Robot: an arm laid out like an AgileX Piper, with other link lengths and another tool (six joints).
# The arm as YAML. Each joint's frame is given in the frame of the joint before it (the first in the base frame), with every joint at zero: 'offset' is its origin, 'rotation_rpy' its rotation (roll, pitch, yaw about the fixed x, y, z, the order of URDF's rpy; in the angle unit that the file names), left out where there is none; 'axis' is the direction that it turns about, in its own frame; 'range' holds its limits. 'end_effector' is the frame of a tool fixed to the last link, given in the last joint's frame.
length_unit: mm
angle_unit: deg
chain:
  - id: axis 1
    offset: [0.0, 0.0, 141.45]
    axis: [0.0, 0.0, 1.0]
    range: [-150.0, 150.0]
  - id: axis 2
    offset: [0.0, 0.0, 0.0]
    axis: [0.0, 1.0, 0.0]
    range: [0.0, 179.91]
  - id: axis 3
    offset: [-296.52, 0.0, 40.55]
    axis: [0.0, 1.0, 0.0]
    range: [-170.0, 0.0]
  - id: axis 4
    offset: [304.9, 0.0, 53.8]
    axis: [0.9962, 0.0, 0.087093]
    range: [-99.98, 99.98]
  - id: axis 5
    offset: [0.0, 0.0, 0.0]
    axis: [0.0, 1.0, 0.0]
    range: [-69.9, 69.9]
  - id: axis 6
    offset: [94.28, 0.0, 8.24]
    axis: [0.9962, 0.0, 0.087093]
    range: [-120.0, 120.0]
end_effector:
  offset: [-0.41, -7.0, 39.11]
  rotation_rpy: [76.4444, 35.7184, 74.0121]
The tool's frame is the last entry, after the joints.
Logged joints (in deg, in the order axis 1, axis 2, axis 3, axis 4, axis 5, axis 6), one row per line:
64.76, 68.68, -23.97, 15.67, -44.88, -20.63
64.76, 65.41, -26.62, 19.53, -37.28, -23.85
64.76, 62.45, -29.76, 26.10, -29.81, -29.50
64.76, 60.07, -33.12, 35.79, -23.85, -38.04
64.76, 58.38, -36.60, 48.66, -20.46, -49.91
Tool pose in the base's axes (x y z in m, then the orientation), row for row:
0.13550, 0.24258, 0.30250, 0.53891, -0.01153, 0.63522, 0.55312
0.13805, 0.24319, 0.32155, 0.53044, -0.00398, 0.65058, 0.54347
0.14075, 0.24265, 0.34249, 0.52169, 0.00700, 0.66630, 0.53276
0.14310, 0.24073, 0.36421, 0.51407, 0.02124, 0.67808, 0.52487
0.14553, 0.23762, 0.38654, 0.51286, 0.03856, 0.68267, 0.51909
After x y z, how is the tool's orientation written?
As a quaternion, w x y z.
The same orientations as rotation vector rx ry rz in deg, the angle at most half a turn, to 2 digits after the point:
-1.57, 86.56, 75.37
-0.54, 88.97, 74.32
0.96, 91.46, 73.13
2.93, 93.39, 72.29
5.31, 94.07, 71.53

